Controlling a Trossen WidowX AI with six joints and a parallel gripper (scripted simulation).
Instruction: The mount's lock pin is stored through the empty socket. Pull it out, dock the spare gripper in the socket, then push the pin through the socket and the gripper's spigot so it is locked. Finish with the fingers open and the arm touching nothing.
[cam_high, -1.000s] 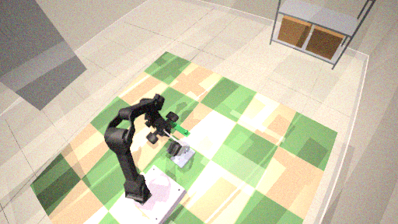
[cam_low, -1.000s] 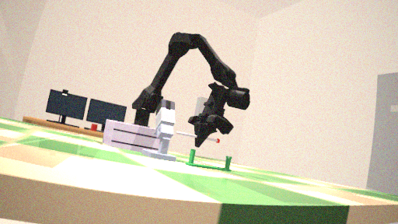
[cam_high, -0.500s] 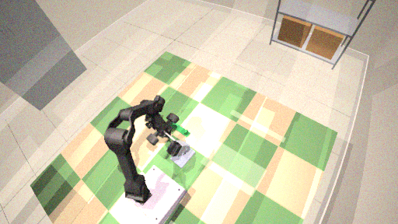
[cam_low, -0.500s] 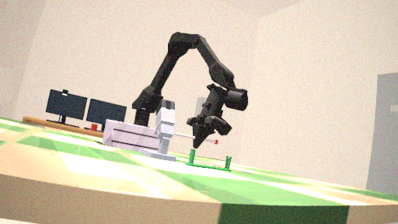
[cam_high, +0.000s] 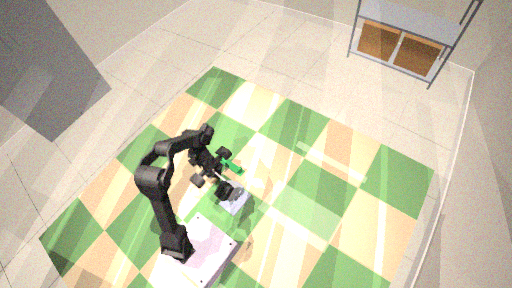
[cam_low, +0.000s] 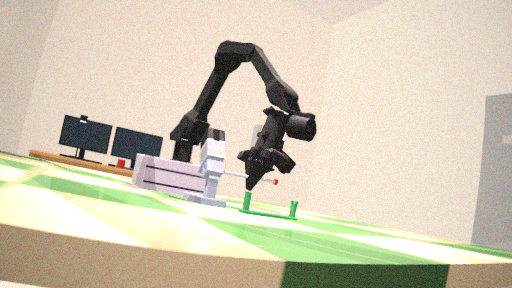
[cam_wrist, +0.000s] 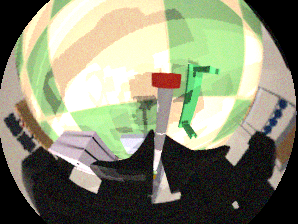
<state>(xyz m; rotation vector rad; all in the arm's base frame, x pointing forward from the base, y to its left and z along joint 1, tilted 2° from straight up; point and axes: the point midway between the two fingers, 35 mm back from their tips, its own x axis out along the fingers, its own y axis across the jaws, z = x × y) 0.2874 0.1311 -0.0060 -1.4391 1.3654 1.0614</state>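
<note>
My gripper tip is now 10 mm past the socket and 100 mm to the left of it. Also, from my gripper tip: spare gripper 20 mm behind, 100 mm to the right, 70 mm above.
</note>
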